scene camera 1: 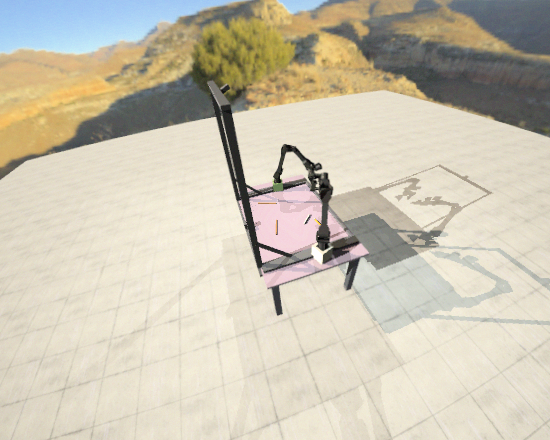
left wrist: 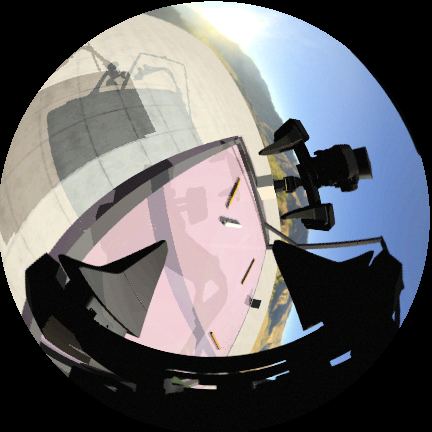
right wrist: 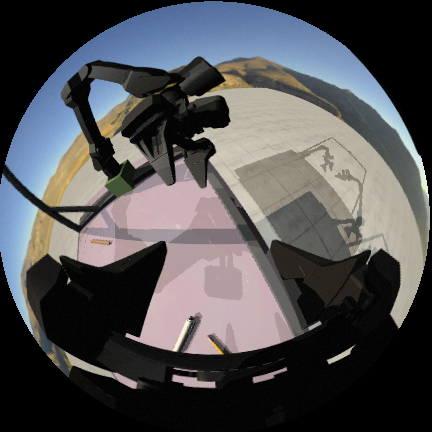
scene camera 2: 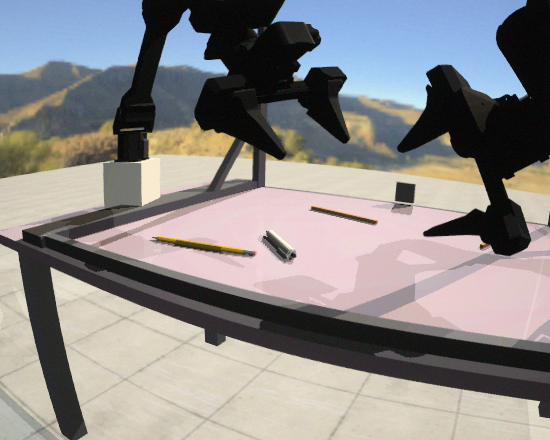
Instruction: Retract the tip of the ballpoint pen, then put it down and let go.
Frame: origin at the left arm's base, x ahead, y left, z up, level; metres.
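Seen in the pictures: left gripper, fingertip midpoint: point(left wrist: 221, 246) point(right wrist: 190, 186) point(scene camera 2: 412, 191); right gripper, fingertip midpoint: point(left wrist: 272, 184) point(right wrist: 219, 246) point(scene camera 2: 317, 148); left arm's base, origin of the base link: point(scene camera 1: 277, 181) point(right wrist: 115, 171); right arm's base, origin of the base link: point(scene camera 1: 322, 246) point(left wrist: 273, 185) point(scene camera 2: 131, 160).
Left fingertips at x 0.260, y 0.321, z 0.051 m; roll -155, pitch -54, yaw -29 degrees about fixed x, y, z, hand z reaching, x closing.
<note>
Pixels of each thing's top centre, then the offset from my left fingertips to it. Level surfaces: height alone.
- ballpoint pen, middle of its top: point(scene camera 2: 278, 236) point(right wrist: 180, 340) point(left wrist: 235, 223) point(scene camera 1: 307, 218) 0.120 m down, 0.267 m ahead, 0.109 m right
- pink table, its level: 0.135 m down
- yellow pencil, middle of its top: point(scene camera 2: 198, 241) point(right wrist: 230, 362) point(left wrist: 235, 189) point(scene camera 1: 320, 224) 0.127 m down, 0.345 m ahead, 0.013 m right
- brown stick, middle of its top: point(scene camera 2: 343, 212) point(left wrist: 249, 270) point(scene camera 1: 276, 226) 0.129 m down, 0.320 m ahead, 0.374 m right
- orange stick, middle of its top: point(left wrist: 216, 342) point(right wrist: 97, 241) point(scene camera 1: 266, 202) 0.129 m down, 0.022 m back, 0.443 m right
- dark block, middle of its top: point(scene camera 2: 406, 182) point(left wrist: 259, 304) 0.078 m down, 0.287 m ahead, 0.627 m right
The ballpoint pen point(scene camera 1: 307, 219) point(scene camera 2: 280, 242) point(left wrist: 231, 223) point(right wrist: 185, 334), a thick white and black barrel, lies on the pink table point(scene camera 2: 200, 220). Whether its tip is out is too small to tell. My right gripper point(scene camera 2: 316, 150) point(left wrist: 272, 184) point(right wrist: 219, 246) is open and empty, high above the table; in scene camera 2 it appears above the pen and slightly to its right. My left gripper point(scene camera 2: 412, 192) point(left wrist: 221, 246) point(right wrist: 190, 186) is open and empty, raised above the table at the right of scene camera 2. Neither gripper touches the pen.
A yellow pencil point(scene camera 1: 318, 222) point(scene camera 2: 205, 245) point(left wrist: 233, 192) point(right wrist: 216, 344) lies near the pen. A brown stick point(scene camera 1: 277, 227) point(scene camera 2: 344, 215) point(left wrist: 248, 271) and an orange stick point(scene camera 1: 267, 203) point(left wrist: 215, 340) point(right wrist: 101, 242) lie farther off. A dark block point(scene camera 2: 405, 193) point(left wrist: 255, 303) shows at the far edge.
</note>
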